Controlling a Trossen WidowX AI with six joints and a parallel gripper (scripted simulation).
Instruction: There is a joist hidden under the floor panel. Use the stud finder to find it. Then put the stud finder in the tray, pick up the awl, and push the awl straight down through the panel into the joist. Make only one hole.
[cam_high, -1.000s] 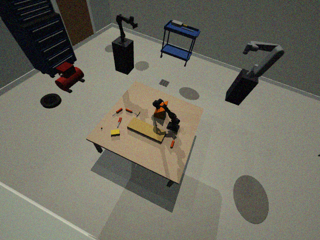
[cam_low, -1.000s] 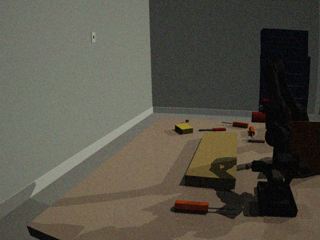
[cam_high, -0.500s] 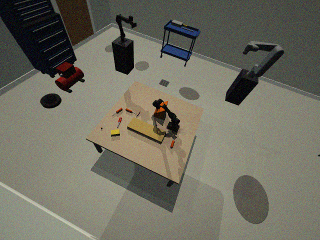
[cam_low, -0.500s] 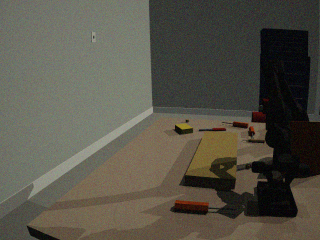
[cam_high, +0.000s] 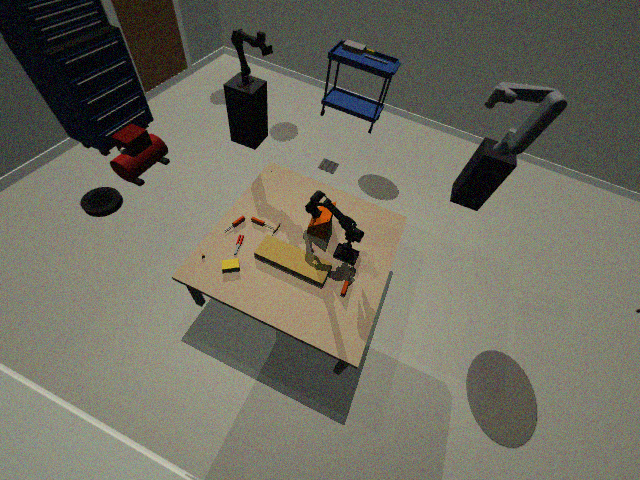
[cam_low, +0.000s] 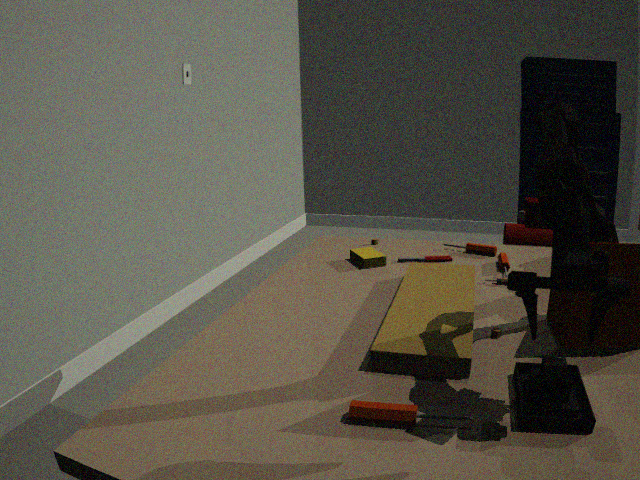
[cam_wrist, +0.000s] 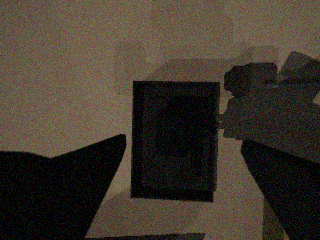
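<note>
Right now my gripper tip is 40 mm short of the awl, 570 mm to the left of it and 110 mm above it. The rest, counted from my gripper tip: black tray: 20 mm to the right, 110 mm below; then yellow block: 440 mm ahead, 700 mm to the right, 100 mm below; then stud finder: 70 mm below.
</note>
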